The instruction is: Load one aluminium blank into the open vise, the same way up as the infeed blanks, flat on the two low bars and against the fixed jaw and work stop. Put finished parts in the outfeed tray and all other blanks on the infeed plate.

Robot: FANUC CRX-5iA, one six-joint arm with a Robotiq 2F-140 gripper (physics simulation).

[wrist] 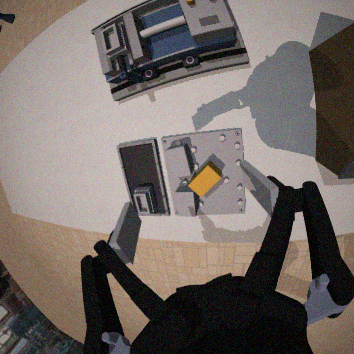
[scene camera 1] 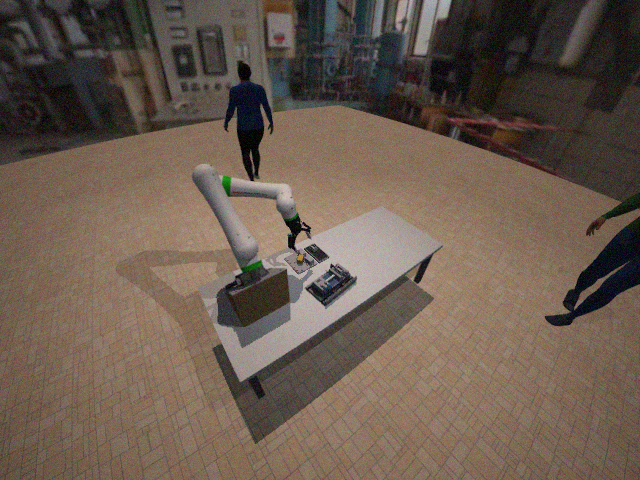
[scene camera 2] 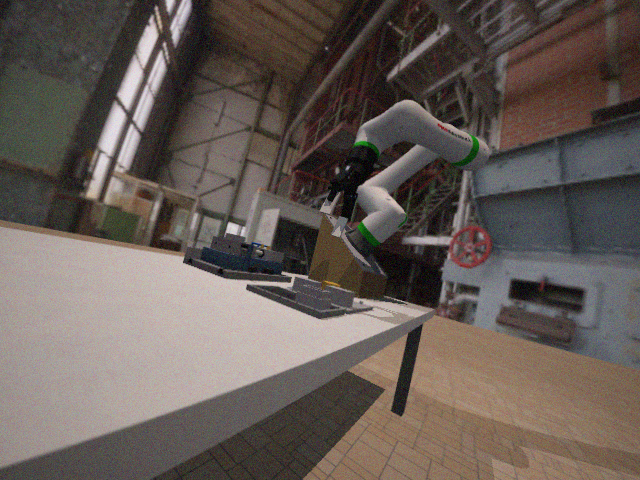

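Seen in the pictures: gripper, fingertip midpoint: (wrist: 187,193) (scene camera 1: 303,245) (scene camera 2: 330,225); arm's base at its link origin: (scene camera 1: 256,277) (scene camera 2: 356,244).
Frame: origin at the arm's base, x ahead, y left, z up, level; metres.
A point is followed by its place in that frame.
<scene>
My gripper (scene camera 1: 301,241) @(z -0.007, x 0.393, y 0.042 m) (scene camera 2: 333,219) @(z -0.007, x 0.393, y 0.042 m) (wrist: 187,193) @(z -0.007, x 0.393, y 0.042 m) is open and empty, above the infeed plate (wrist: 227,196) @(z -0.201, x 0.364, y 0.146 m) (scene camera 1: 294,264) @(z -0.201, x 0.348, y 0.092 m). An orange-topped block (wrist: 205,181) @(z -0.161, x 0.399, y 0.088 m) (scene camera 1: 300,258) @(z -0.161, x 0.395, y 0.079 m) sits diagonally on the plate, between the fingers as the wrist view looks down, but below them. A grey blank (wrist: 178,160) @(z -0.165, x 0.443, y 0.038 m) stands beside it on the plate, and another grey block (wrist: 185,201) @(z -0.165, x 0.451, y 0.128 m) is partly hidden by the orange one. The outfeed tray (wrist: 137,165) (scene camera 1: 316,251) holds a grey part with a square recess (wrist: 144,201) @(z -0.183, x 0.558, y 0.124 m). The vise (wrist: 165,42) @(z -0.149, x 0.404, y -0.187 m) (scene camera 1: 330,283) @(z -0.149, x 0.381, y -0.236 m) (scene camera 2: 237,258) @(z -0.158, x 0.509, y -0.158 m) is open; no blank shows between its jaws. Its low bars are not clear.
The brown pedestal (scene camera 1: 261,299) @(z -0.041, x -0.053, y -0.116 m) (wrist: 332,105) @(z -0.136, x 0.136, y -0.020 m) under the arm stands beside the plate on the white table (scene camera 1: 382,232) @(z -0.209, x 1.167, y -0.120 m) (scene camera 2: 129,330) @(z -0.209, x 0.870, y 0.113 m). The vise stands across from the plate and tray. A person in blue (scene camera 1: 249,105) and another person (scene camera 1: 610,258) are on the floor away from the table.
</scene>
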